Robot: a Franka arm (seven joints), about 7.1 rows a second.
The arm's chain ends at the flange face. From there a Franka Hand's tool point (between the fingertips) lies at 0.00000 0.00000 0.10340 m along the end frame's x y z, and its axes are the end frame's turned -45 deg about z.
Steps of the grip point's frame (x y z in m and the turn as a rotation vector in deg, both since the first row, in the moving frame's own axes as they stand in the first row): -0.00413 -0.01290 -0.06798 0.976 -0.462 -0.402; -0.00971 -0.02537 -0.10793 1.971 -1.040 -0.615; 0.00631 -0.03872 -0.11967 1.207 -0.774 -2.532; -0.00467 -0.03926 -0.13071 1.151 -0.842 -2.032; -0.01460 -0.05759 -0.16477 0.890 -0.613 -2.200; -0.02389 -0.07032 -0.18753 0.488 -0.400 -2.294; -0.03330 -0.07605 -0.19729 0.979 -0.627 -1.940
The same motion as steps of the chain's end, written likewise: -0.01020 -0.00555 -0.06796 0.363 -1.017 -0.402; -0.02096 -0.00991 -0.10785 0.658 -2.129 -0.615; -0.02038 -0.03134 -0.11964 0.306 -1.401 -2.532; -0.02851 -0.02411 -0.13068 0.218 -1.409 -2.032; -0.04912 -0.03008 -0.16475 0.196 -1.063 -2.200; -0.06548 -0.03274 -0.18752 0.062 -0.628 -2.294; -0.07527 -0.02981 -0.19727 0.249 -1.136 -1.940
